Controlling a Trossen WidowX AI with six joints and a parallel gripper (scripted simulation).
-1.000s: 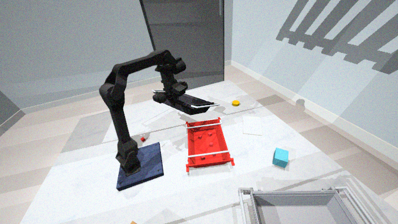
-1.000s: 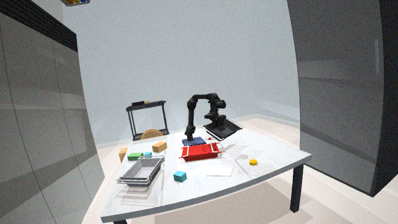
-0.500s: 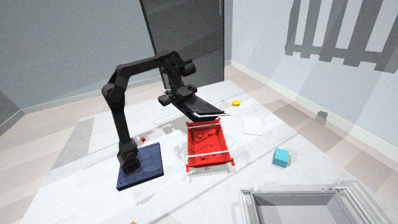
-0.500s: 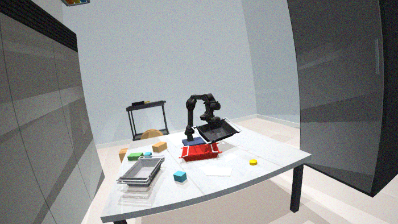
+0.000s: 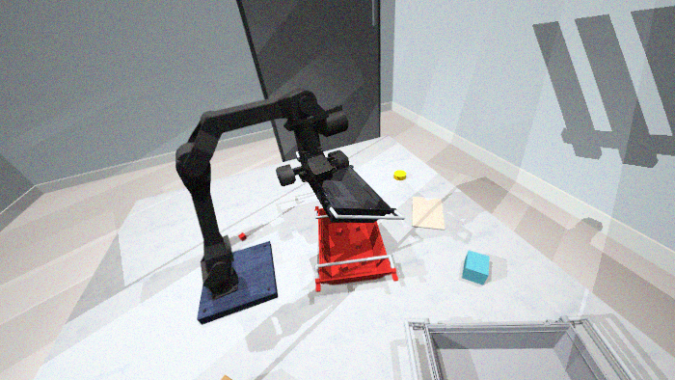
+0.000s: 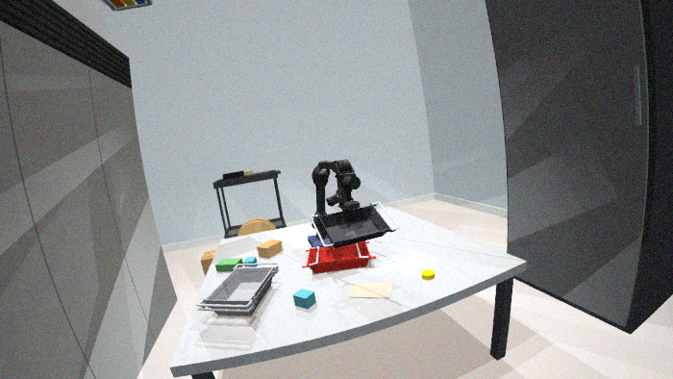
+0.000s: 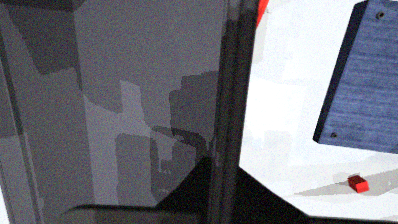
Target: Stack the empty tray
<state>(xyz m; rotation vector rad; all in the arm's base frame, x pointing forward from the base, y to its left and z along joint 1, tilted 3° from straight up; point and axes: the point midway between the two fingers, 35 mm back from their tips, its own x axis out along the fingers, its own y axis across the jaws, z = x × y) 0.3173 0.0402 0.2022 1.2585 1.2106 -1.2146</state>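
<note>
My gripper tip is now 80 mm short of the black tray. From my gripper tip the other things lie so: yellow disc (400 mm ahead, 140 mm to the left, 170 mm below); cream sheet (350 mm ahead, 80 mm to the right, 180 mm below).
</note>
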